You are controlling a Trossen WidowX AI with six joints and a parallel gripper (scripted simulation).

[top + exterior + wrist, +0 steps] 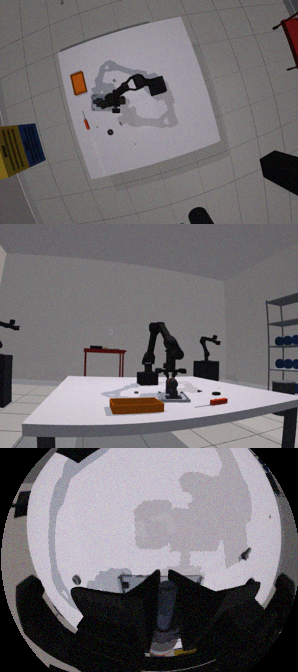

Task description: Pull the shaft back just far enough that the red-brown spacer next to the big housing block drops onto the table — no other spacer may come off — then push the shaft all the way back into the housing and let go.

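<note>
Now: gripper tip 10 cm short of the red-brown spacer, 4 cm to the left of it and 3 cm below it. The rest, counted from my gripper tip: red-handled screwdriver (36 cm ahead, 4 cm below, 3 cm to the left); orange tray (31 cm to the right, 30 cm ahead, 4 cm below).
</note>
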